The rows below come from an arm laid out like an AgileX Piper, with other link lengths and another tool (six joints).
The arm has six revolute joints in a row. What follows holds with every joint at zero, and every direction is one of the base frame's.
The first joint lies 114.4 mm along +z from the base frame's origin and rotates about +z.
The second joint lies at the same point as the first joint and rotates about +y.
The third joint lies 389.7 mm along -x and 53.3 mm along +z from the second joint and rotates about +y.
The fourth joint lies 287.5 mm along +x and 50.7 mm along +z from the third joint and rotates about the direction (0.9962, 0, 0.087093).
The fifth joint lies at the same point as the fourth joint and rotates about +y.
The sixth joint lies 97.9 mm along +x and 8.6 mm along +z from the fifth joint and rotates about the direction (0.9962, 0, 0.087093).
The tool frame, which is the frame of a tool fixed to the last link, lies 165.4 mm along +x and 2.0 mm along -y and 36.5 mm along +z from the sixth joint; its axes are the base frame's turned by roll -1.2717, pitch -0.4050 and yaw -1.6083 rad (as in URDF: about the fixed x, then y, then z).
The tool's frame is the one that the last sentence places.
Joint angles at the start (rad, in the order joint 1, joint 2, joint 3, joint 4, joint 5, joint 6):
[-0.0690, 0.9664, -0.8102, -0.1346, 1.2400, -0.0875]
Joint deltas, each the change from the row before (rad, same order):
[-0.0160, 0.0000, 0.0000, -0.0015, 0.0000, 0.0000]
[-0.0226, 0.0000, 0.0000, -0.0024, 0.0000, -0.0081]
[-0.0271, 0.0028, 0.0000, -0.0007, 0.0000, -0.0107]
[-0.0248, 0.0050, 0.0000, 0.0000, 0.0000, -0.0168]
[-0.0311, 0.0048, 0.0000, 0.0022, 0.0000, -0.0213]
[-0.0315, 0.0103, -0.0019, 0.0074, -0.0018, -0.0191]
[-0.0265, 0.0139, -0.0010, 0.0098, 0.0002, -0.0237]
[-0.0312, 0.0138, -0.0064, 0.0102, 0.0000, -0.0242]
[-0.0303, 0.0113, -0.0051, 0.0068, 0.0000, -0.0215]
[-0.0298, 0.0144, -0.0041, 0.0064, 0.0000, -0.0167]
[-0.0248, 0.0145, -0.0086, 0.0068, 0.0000, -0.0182]
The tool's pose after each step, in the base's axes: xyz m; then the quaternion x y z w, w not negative. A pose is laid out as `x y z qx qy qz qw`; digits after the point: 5 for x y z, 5 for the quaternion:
0.20113 -0.05052 0.22154 -0.82966 0.51380 -0.19966 0.08835
0.19989 -0.05546 0.22159 -0.82620 0.51951 -0.20081 0.08469
0.19862 -0.06083 0.22101 -0.82239 0.52633 -0.20038 0.08060
0.19762 -0.06546 0.21993 -0.82099 0.52989 -0.19838 0.07638
0.19614 -0.07068 0.21880 -0.81896 0.53446 -0.19597 0.07246
0.19621 -0.07507 0.21725 -0.81596 0.54073 -0.19186 0.07077
0.19635 -0.07782 0.21435 -0.81580 0.54384 -0.18401 0.06959
0.19749 -0.08183 0.21350 -0.81390 0.54839 -0.17892 0.06940
0.19782 -0.08648 0.21276 -0.81160 0.55318 -0.17505 0.06826
0.19807 -0.09133 0.21098 -0.80828 0.55989 -0.16954 0.06678
0.19985 -0.09559 0.21078 -0.80638 0.56374 -0.16586 0.06664

